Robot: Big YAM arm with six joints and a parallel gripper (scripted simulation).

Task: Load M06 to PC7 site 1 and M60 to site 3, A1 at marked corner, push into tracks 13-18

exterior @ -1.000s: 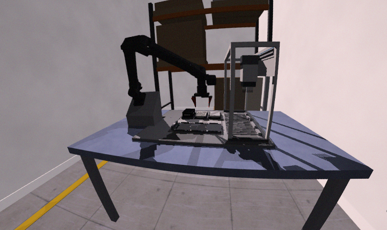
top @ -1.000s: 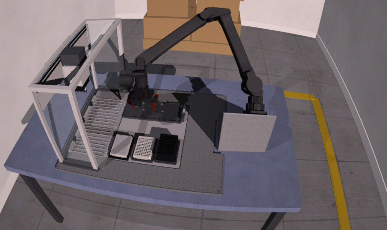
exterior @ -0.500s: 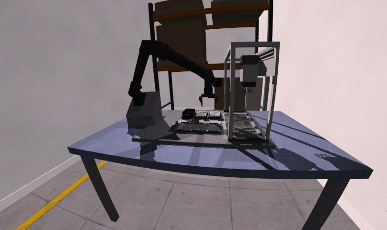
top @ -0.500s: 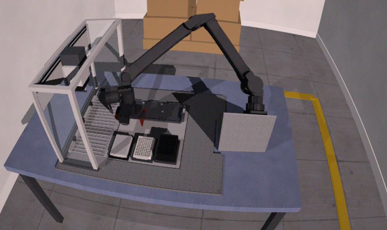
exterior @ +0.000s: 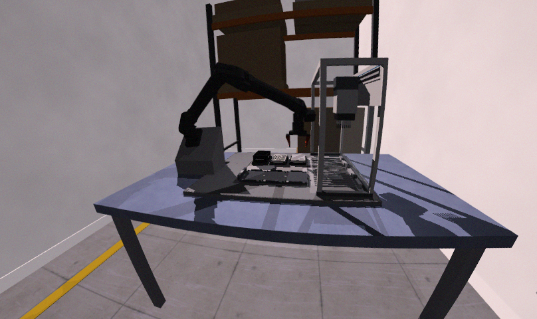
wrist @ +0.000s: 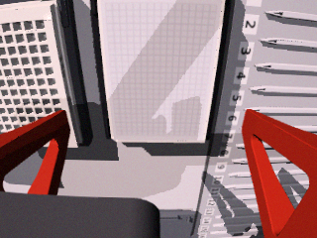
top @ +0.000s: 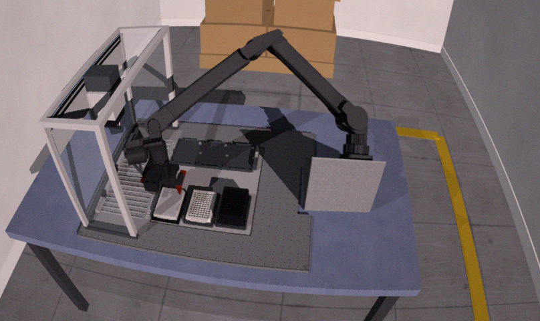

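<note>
The black nest S3 lies 10 mm to the right of my hand and 90 mm below it. The rest, counted from my hand: dark plate carrier PC7: 140 mm behind, 260 mm to the right, 80 mm below; white 96-well plate M06: 110 mm behind, 70 mm below; plate nest S2: 110 mm behind, 90 mm below.
</note>
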